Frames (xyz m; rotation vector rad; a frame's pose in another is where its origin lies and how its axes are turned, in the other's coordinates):
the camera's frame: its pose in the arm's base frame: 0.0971 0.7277 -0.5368 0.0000 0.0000 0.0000
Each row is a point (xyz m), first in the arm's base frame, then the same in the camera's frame.
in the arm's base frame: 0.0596 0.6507 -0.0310
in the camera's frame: -0.0375 -0.0770 0.5058
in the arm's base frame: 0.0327 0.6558 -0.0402
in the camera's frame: -0.0644 -0.0719 0.4966
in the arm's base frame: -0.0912 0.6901 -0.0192
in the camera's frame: -0.1883 -0.0376 0.5176
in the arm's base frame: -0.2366 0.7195 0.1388
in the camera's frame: -0.3337 -0.0082 0.6756
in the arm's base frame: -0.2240 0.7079 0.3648
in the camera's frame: -0.3211 -0.0198 0.9016
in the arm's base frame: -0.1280 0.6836 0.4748
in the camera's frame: -0.2251 -0.0441 1.0116
